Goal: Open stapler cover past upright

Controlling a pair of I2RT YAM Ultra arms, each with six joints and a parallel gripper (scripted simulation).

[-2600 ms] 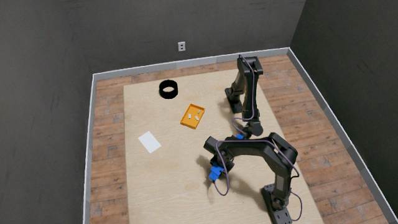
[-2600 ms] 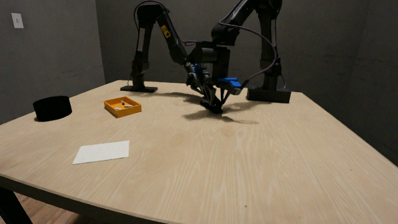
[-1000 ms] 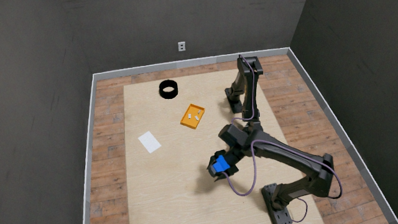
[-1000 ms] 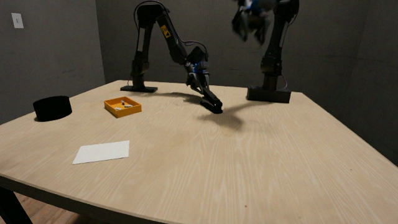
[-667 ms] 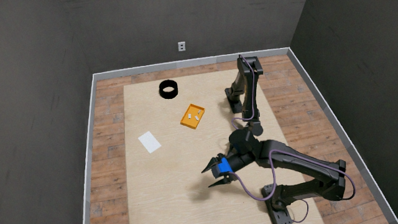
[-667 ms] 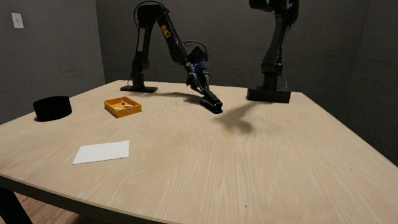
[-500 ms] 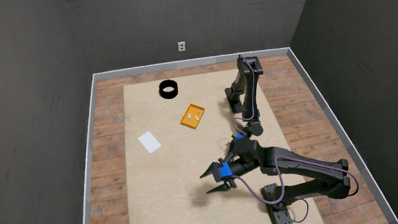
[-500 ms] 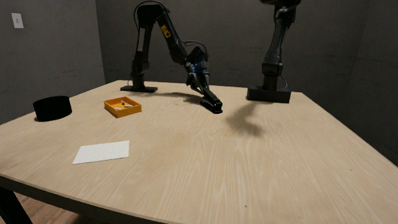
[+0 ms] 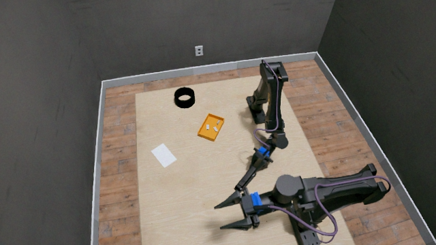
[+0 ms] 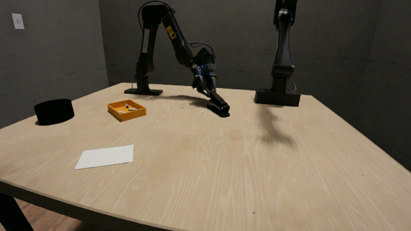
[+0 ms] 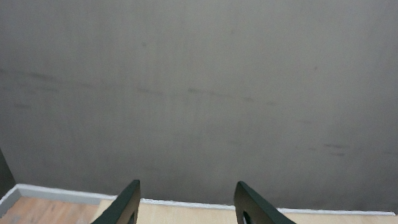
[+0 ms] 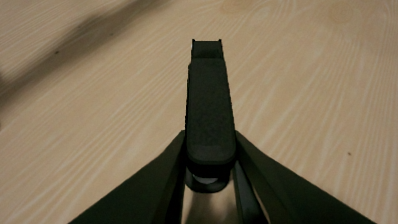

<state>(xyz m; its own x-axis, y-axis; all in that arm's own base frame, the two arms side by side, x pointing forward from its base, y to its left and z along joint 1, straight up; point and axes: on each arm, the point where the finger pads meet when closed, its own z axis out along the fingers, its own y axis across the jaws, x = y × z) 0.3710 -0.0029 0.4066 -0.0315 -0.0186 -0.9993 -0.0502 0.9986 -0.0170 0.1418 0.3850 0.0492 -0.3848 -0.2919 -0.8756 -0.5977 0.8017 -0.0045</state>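
Right now the stapler cover is 40 mm ahead of my right hand, 30 mm to the left of it and 10 mm below it. From my right hand the other things lie so: orange tray (310 mm to the right, 140 mm ahead, 40 mm below); then white card (410 mm ahead, 200 mm to the right, 50 mm below); then black stapler (40 mm ahead, 30 mm to the left, 20 mm below).
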